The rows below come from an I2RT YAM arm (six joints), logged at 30 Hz.
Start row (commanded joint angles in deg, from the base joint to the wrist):
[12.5 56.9 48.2 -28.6 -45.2 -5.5]
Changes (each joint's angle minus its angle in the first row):
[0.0 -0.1 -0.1 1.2 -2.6 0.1]
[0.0 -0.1 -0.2 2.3 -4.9 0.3]
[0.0 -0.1 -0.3 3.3 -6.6 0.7]
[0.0 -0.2 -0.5 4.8 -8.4 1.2]
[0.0 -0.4 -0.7 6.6 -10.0 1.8]
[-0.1 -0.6 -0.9 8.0 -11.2 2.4]
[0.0 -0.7 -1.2 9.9 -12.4 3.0]
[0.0 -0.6 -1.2 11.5 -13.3 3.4]
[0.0 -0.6 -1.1 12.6 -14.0 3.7]
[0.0 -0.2 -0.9 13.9 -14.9 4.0]
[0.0 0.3 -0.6 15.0 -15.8 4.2]
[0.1 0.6 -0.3 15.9 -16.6 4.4]
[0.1 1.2 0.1 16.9 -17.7 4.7]
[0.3 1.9 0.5 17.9 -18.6 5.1]
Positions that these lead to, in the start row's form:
[12.5 56.8 48.1 -27.4 -47.8 -5.4]
[12.5 56.8 48.0 -26.3 -50.1 -5.2]
[12.5 56.8 47.9 -25.3 -51.8 -4.8]
[12.5 56.7 47.7 -23.8 -53.6 -4.3]
[12.5 56.5 47.5 -22.0 -55.2 -3.7]
[12.4 56.3 47.3 -20.6 -56.4 -3.1]
[12.5 56.2 47.0 -18.7 -57.6 -2.5]
[12.5 56.3 47.0 -17.1 -58.5 -2.1]
[12.5 56.3 47.1 -16.0 -59.2 -1.8]
[12.5 56.7 47.3 -14.7 -60.1 -1.5]
[12.5 57.2 47.6 -13.6 -61.0 -1.3]
[12.6 57.5 47.9 -12.7 -61.8 -1.1]
[12.6 58.1 48.3 -11.7 -62.9 -0.8]
[12.8 58.8 48.7 -10.7 -63.8 -0.4]

